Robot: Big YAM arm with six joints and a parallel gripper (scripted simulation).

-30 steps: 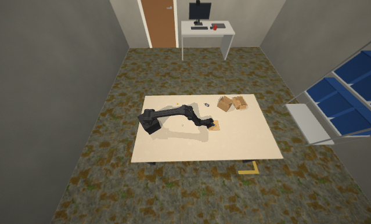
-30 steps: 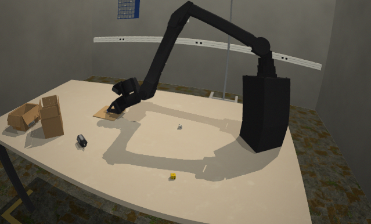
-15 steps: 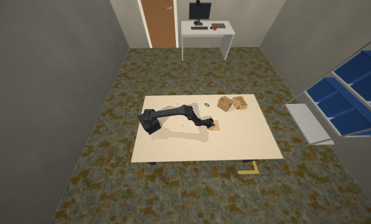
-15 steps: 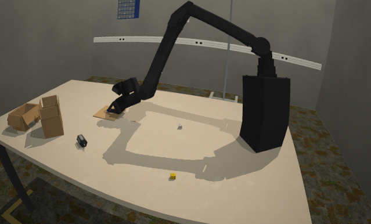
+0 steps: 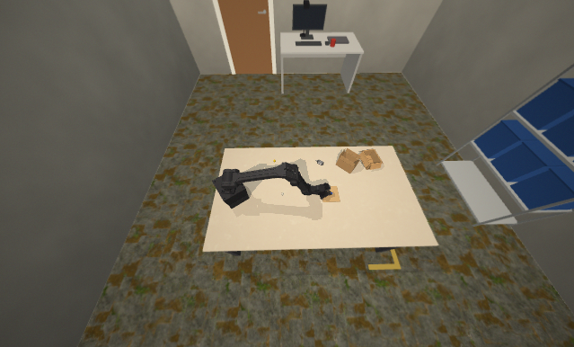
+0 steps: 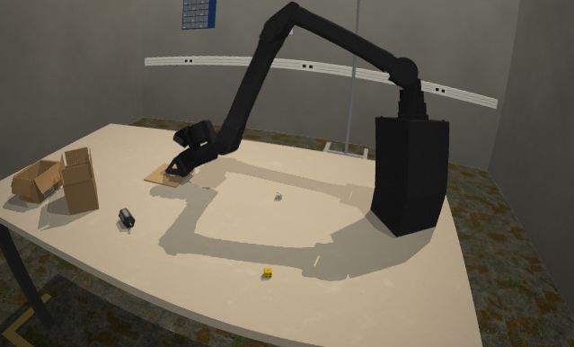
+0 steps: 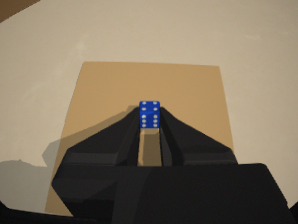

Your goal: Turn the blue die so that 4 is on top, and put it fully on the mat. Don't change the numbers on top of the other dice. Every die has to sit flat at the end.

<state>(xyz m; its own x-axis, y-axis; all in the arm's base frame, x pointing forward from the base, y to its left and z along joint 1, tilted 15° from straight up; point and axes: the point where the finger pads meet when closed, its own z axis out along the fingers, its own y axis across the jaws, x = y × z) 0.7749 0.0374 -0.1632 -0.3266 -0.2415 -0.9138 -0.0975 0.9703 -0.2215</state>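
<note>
My hand is 10 mm short of the blue die. The rest, counted from my hand: mat 20 mm below; then yellow die 480 mm behind, 330 mm to the left, 10 mm below; then white die 390 mm behind, 10 mm to the right, 10 mm below.
</note>
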